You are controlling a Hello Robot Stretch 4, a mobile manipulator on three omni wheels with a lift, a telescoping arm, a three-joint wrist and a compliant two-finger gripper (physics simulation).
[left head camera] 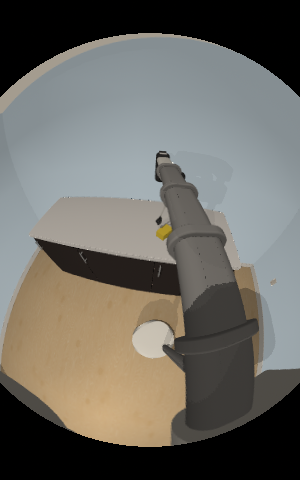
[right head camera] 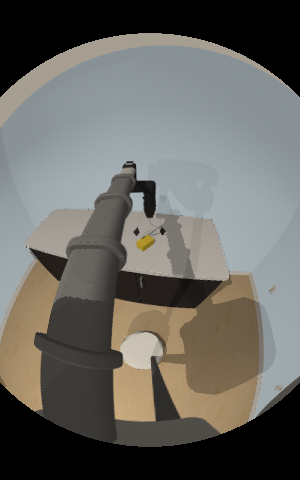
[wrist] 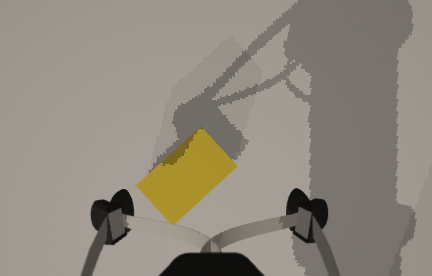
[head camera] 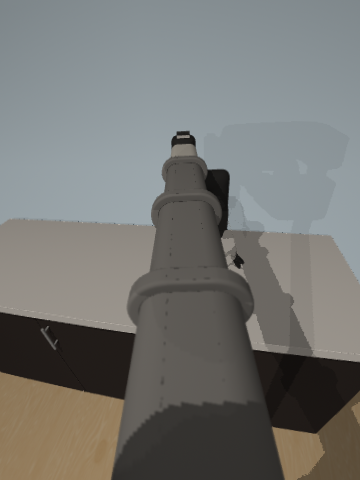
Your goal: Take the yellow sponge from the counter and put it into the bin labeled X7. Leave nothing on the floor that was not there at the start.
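Where they show: gripper, fingertip midpoint: (right head camera: 149, 234) (wrist: 210, 206); robot's base, origin of the base link: (left head camera: 152, 338) (right head camera: 142, 349).
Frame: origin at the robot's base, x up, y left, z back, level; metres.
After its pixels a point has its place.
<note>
The yellow sponge (left head camera: 163, 232) {y -0.051, x 0.927, z -0.660 m} (right head camera: 145, 243) {y -0.065, x 0.927, z -0.658 m} (wrist: 187, 175) {y -0.062, x 0.927, z -0.689 m} lies on the light counter (head camera: 75, 265) {y 0.489, x 0.882, z -0.841 m} (left head camera: 100, 220) {y 0.414, x 0.882, z -0.833 m} (right head camera: 60, 227) {y 0.740, x 0.882, z -0.916 m} (wrist: 60, 100) {y 0.108, x 0.882, z -0.778 m}, turned at an angle in the wrist view. My gripper (right head camera: 149, 231) {y -0.088, x 0.994, z -0.671 m} (wrist: 210, 206) {y -0.088, x 0.994, z -0.671 m} points down above the counter, its fingers wide apart with nothing between them. In the wrist view the sponge lies mostly ahead of the line between the fingertips, left of centre, its near corner close to the finger linkage. In the head view the arm hides the sponge and part of the gripper. A bin labeled X7 does not show in these views.
A white round-topped object (left head camera: 152, 340) {y 0.006, x 0.187, z 0.012 m} (right head camera: 141, 350) {y -0.003, x 0.187, z 0.001 m} stands on the wood floor (left head camera: 75, 350) {y 0.887, x -0.027, z 0.264 m} in front of the counter. Dark cabinet doors with handles (head camera: 50, 338) (left head camera: 83, 257) are below the counter top. A blue-grey wall (head camera: 100, 100) {y 0.337, x 1.470, z -1.200 m} rises behind it. Arm shadows fall across the counter.
</note>
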